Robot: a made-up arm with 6 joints.
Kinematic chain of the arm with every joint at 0, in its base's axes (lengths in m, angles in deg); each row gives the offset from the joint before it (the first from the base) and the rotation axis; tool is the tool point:
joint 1: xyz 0 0 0.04 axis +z
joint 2: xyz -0.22 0 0 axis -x
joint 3: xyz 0 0.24 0.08 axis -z
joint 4: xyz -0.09 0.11 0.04 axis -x
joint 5: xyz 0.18 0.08 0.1 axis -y
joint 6: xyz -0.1 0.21 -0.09 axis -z
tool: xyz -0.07 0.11 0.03
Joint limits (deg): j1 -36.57..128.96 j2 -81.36..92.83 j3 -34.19..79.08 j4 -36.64..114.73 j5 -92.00..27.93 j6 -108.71..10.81
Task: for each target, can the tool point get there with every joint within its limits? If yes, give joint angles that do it. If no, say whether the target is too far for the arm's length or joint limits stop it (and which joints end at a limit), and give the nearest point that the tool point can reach.
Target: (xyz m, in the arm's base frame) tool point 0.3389 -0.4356 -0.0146
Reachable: no: joint limits stop it (at a limit: joint 2, joint 3, joint 4) | nearest point 0.2627 -0.3377 -0.1457 | short by 0.180 m
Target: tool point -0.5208 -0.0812 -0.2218
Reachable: yes | joints 86.14 33.66 36.54 17.54 6.66 -87.30
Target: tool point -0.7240 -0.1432 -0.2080
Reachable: yes | joints 85.94 33.04 15.55 29.19 -48.76 -55.54
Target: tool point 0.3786 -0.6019 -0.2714
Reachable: no: joint limits stop it (at a limit: joint 2, joint 3) | nearest point 0.2851 -0.4533 -0.3360 | short by 0.187 m
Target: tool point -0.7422 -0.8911 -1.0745
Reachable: no: too far | nearest point -0.4302 -0.5165 -0.6060 | short by 0.676 m
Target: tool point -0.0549 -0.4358 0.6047
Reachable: yes | joints 102.60 -42.53 -11.65 -24.53 -16.53 -79.79
